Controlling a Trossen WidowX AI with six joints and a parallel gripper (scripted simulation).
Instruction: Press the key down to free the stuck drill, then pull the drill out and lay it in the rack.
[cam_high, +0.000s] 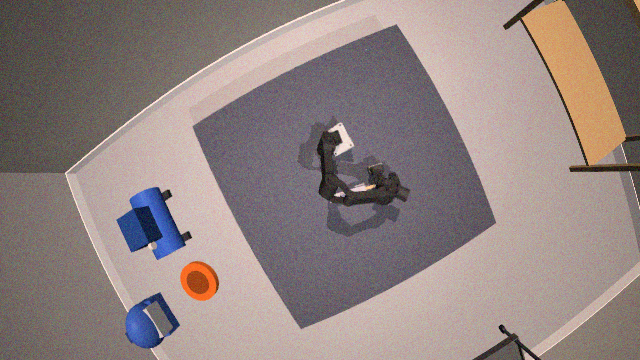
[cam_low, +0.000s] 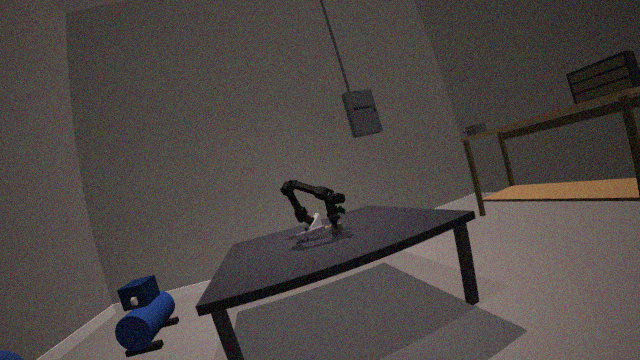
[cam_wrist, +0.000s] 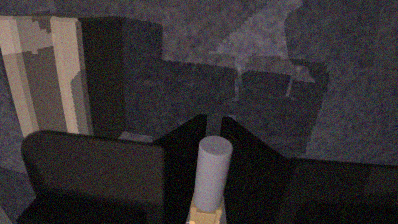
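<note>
Now: gripper tip 5 cm to the left of the drill and 3 cm below it. Round my gripper tip: rack: 7 cm behind, 2 cm to the left.
</note>
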